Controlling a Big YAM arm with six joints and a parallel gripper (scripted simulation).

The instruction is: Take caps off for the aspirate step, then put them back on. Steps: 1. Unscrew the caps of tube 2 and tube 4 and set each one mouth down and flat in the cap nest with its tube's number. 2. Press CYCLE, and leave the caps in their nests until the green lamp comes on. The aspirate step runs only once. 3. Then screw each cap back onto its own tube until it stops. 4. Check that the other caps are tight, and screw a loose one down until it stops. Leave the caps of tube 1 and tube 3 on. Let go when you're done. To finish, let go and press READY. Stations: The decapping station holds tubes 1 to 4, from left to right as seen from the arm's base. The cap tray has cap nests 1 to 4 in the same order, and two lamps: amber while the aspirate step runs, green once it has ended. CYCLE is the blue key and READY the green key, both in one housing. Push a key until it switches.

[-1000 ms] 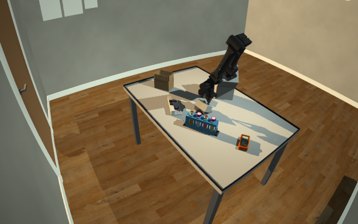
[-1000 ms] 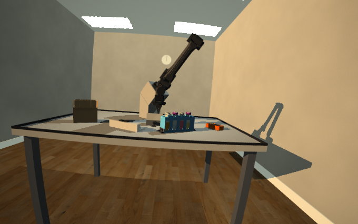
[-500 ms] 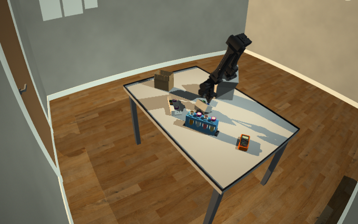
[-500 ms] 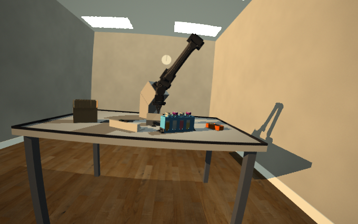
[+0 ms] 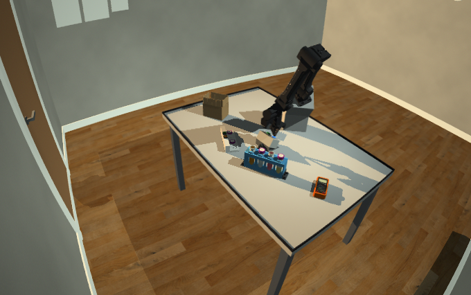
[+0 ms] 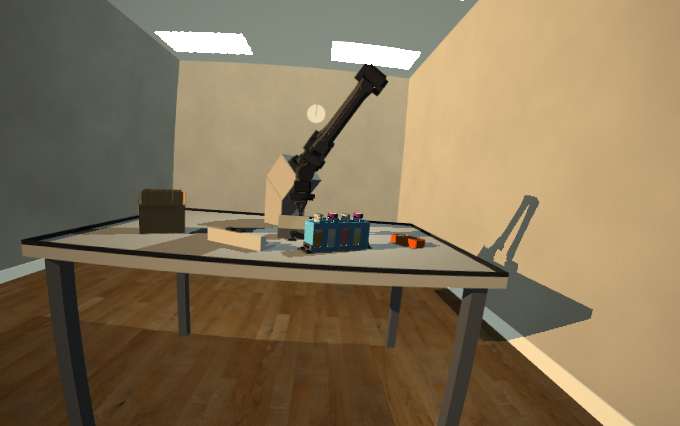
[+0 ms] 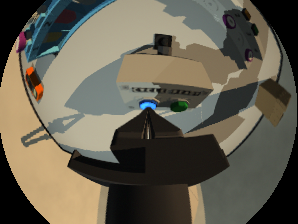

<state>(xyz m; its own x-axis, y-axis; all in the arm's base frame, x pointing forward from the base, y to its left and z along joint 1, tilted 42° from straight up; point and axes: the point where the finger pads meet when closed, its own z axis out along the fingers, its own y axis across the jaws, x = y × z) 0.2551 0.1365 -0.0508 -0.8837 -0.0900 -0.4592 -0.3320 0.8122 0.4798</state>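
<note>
Right now my hand is 1 cm short of the blue cycle key and 1 cm above it. Also, from my hand: orange multimeter: 7 cm behind, 43 cm to the left, 6 cm below; beige key housing: 3 cm ahead, 1 cm to the right, 2 cm below; green ready key: 2 cm ahead, 4 cm to the right, 1 cm below.
</note>
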